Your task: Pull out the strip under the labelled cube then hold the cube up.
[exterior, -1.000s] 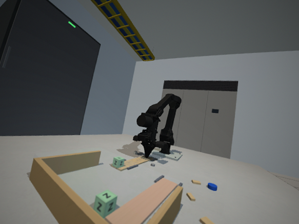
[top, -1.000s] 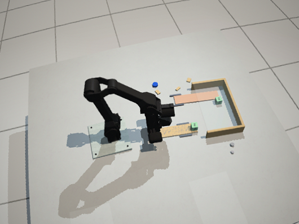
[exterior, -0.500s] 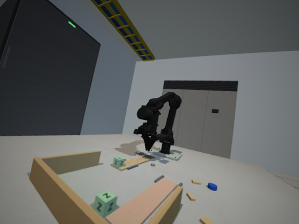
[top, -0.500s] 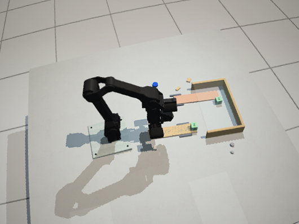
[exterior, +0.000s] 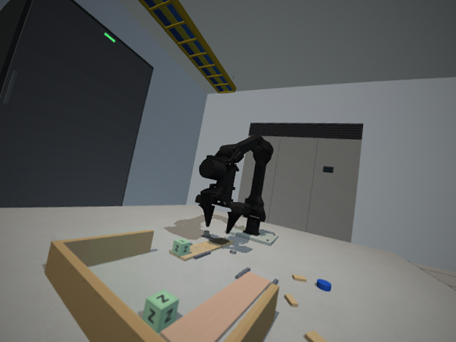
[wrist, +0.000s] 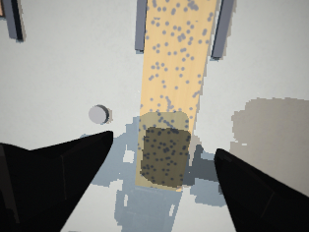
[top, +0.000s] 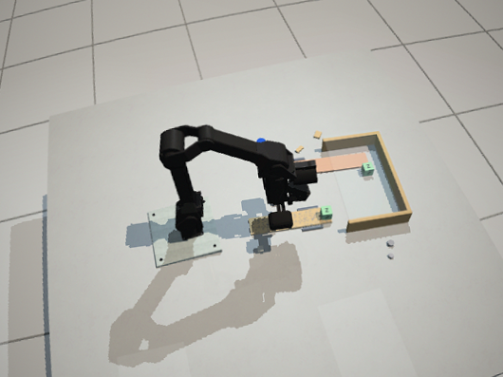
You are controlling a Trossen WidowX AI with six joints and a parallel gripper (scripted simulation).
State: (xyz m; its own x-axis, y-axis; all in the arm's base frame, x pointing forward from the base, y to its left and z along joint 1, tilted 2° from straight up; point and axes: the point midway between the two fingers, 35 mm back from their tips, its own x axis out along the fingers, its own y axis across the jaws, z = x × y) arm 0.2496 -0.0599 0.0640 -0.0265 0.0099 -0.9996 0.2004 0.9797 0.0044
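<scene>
The white bit lies 70 mm to the right of my gripper tip, 70 mm behind it and 40 mm below it. The rest, counted from my gripper tip: blue disc 310 mm to the left, 50 mm ahead, 40 mm below.
</scene>
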